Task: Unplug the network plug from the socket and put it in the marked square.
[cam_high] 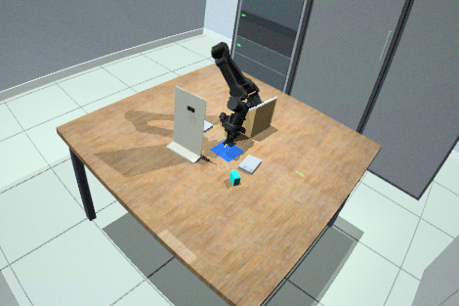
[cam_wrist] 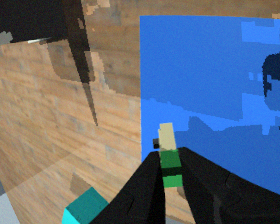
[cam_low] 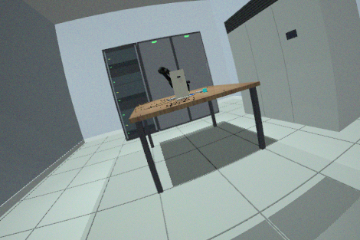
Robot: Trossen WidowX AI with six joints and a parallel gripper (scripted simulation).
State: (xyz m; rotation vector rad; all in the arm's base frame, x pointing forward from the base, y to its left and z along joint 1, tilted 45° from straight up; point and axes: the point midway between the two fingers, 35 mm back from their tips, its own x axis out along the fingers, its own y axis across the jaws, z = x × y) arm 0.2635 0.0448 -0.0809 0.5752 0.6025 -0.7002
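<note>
Now: the blue marked square 50 mm below my gripper tip and 10 mm behind it. Round my gripper tip: teal cube: 170 mm to the left, 100 mm ahead, 30 mm below; white panel: 160 mm ahead, 100 mm to the right, 100 mm above; network plug: right at my gripper tip.
</note>
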